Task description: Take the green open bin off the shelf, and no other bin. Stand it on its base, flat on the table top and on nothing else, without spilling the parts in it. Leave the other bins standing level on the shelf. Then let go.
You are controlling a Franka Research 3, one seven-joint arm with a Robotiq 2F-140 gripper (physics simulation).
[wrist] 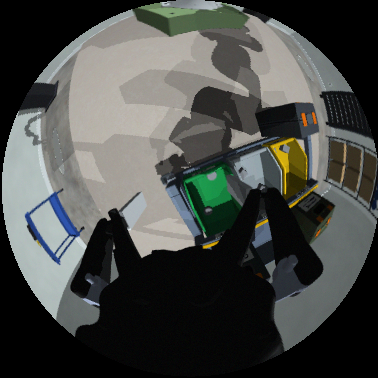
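The green open bin (200,189) stands on the shelf (181,206), at the left end of the row, with small light parts inside. A grey bin (274,169) stands beside it, and a yellow bin (296,167) stands at the right end. My gripper (183,190) is open and empty, its fingers spread wide. The left fingertip is out to the left of the shelf, beyond the green bin. The right fingertip overlaps the front of the grey bin in the view and hides part of it. The gap to the bins cannot be told.
The tan table top (100,117) stretches left of and behind the shelf. A light grey plate (134,211) lies near the left finger. A black case (280,121) with orange latches stands behind the shelf, and a dark green case (316,212) at its right front. A green block (190,21) is at the far edge.
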